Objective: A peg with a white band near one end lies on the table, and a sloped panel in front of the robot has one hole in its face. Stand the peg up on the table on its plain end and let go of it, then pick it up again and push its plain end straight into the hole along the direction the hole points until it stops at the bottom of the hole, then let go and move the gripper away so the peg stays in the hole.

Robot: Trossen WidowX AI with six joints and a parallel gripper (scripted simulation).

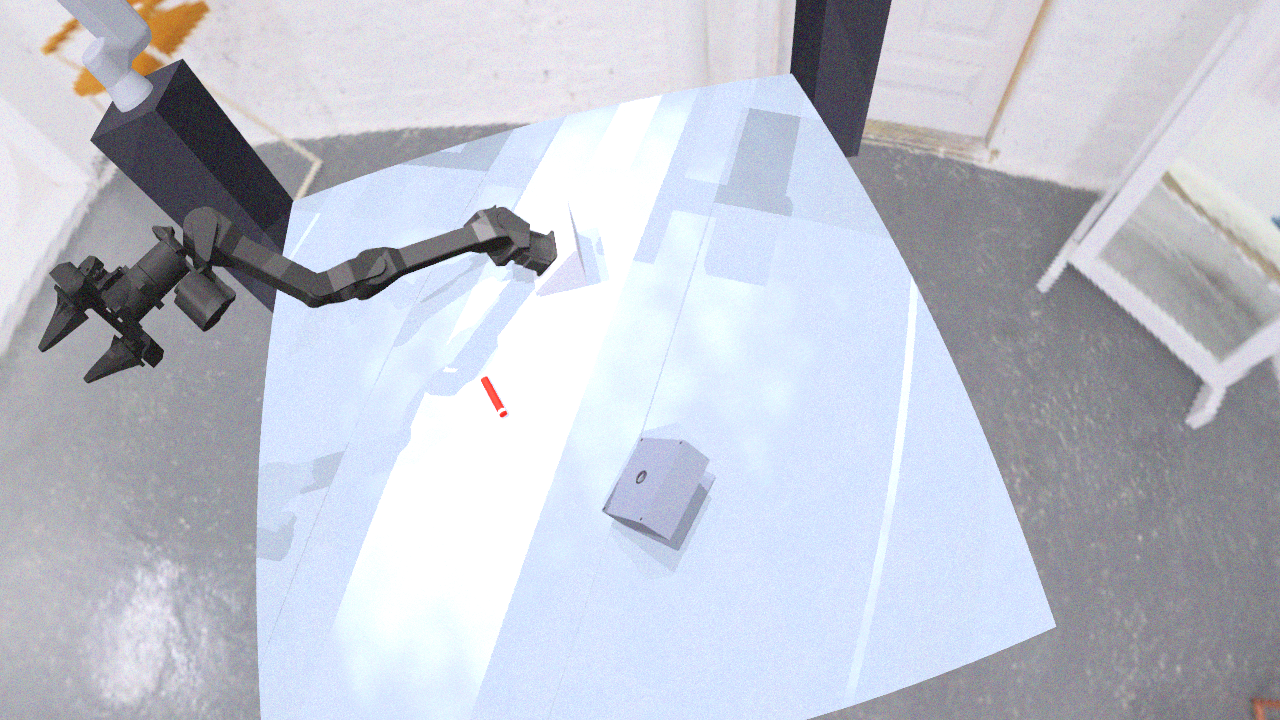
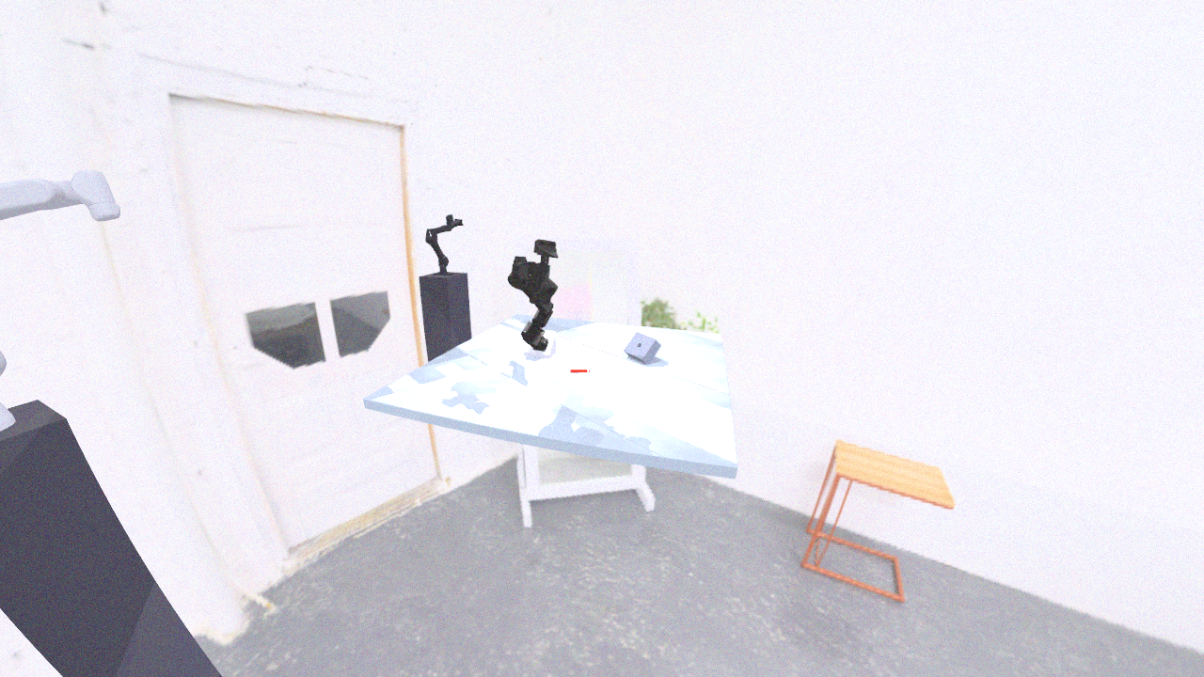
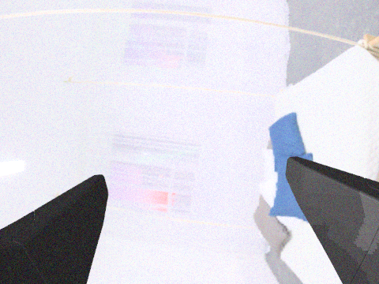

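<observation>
Right now the red peg is 480 mm below my gripper tip, 460 mm to the left of it and 60 mm behind it. The rest, counted from my gripper tip: grey sloped panel: 690 mm to the left, 430 mm below, 150 mm ahead.
</observation>
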